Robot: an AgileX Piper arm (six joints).
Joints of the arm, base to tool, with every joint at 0 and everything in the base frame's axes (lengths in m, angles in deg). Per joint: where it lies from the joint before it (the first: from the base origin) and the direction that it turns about. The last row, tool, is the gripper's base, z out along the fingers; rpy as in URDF.
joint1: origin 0 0 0.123 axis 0 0 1
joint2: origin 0 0 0 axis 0 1 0
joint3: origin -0.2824 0 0.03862 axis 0 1 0
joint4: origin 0.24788 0 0.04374 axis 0.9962 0 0.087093
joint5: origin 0 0 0 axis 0 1 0
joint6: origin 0.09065 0 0.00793 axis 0.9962 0 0.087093
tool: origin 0 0 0 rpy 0 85 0
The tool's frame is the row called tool.
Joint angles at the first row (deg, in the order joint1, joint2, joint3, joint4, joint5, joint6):
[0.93, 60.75, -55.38, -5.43, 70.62, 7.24]
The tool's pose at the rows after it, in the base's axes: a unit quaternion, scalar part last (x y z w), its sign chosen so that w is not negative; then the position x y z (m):
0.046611 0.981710 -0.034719 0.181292 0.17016 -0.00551 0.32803
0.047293 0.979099 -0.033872 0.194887 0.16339 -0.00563 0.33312
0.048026 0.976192 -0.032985 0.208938 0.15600 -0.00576 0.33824
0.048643 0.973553 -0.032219 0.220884 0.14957 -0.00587 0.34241
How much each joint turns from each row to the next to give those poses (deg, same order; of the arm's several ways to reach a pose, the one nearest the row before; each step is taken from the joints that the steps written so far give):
[0.00, -1.69, 0.00, -0.09, 0.13, 0.00]
[0.00, -1.79, 0.00, 0.00, 0.20, 0.00]
[0.00, -1.90, 0.00, 0.00, 0.25, 0.00]
[0.00, -1.61, 0.00, 0.00, 0.21, 0.00]

